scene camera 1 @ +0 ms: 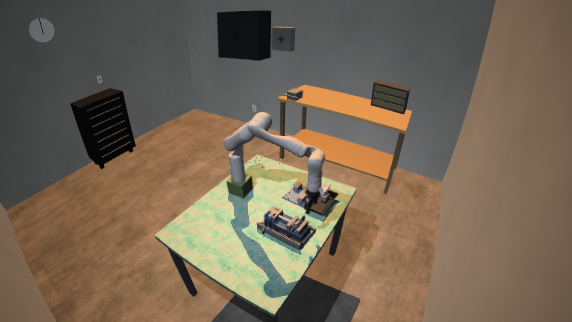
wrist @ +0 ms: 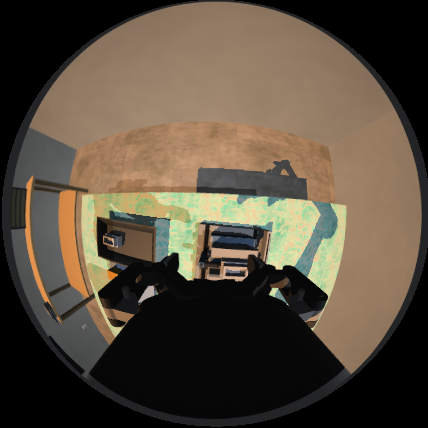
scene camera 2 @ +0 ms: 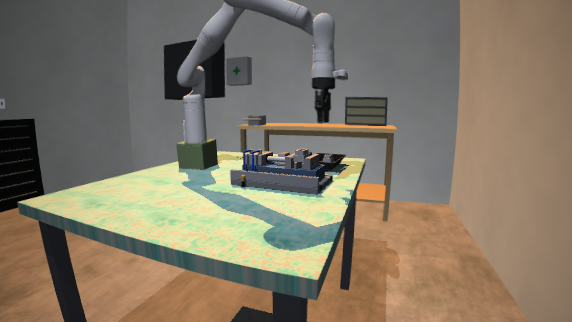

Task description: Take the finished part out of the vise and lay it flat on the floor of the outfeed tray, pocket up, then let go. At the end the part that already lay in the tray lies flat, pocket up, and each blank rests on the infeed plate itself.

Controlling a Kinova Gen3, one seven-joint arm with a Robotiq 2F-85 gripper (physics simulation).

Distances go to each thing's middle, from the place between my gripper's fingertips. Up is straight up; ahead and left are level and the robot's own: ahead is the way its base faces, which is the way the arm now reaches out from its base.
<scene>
Right now the grey rail [scene camera 2: 256, 176] is 17 cm below my hand, 14 cm behind it and 12 cm to the right of it.
</scene>
